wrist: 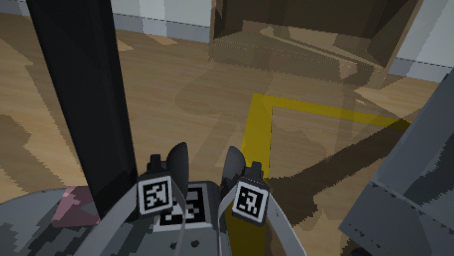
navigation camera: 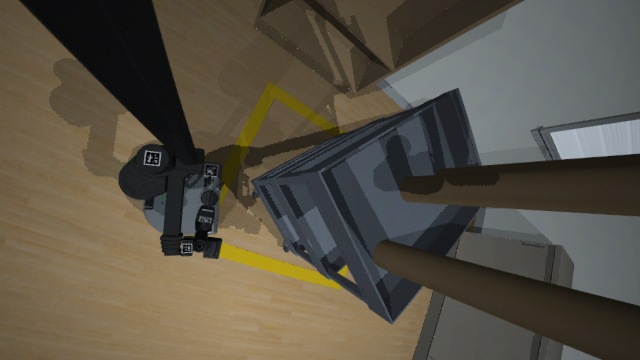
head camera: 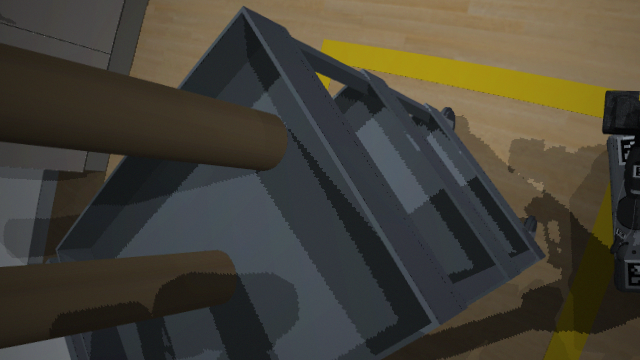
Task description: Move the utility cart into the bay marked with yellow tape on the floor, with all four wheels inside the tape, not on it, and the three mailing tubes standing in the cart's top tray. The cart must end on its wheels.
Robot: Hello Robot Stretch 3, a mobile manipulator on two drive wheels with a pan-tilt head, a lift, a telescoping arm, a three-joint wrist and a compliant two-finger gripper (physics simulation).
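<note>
The dark grey utility cart (head camera: 355, 170) (navigation camera: 330, 215) (wrist: 390, 215) stands upright over the bay marked with yellow tape (head camera: 500, 82) (navigation camera: 280, 266) (wrist: 257, 125). Two near wheels (head camera: 448, 117) (navigation camera: 287, 247) show inside the tape, on the robot's side; the far wheels are hidden, so whether they are inside cannot be told. Two mailing tubes (head camera: 150, 120) (navigation camera: 540, 187) rise from the top tray, their lower ends in it; a third cannot be told apart. My gripper (wrist: 206, 162) is partly open and empty, above the robot's base, apart from the cart.
My base (navigation camera: 195, 200) is beside the near tape line, overlapping it in the navigation view. A brown shelf unit (navigation camera: 360, 40) (wrist: 212, 30) stands by the wall near one bay corner. A grey cabinet (head camera: 60, 30) (navigation camera: 500, 265) stands on the cart's other side. The wall is behind the cart.
</note>
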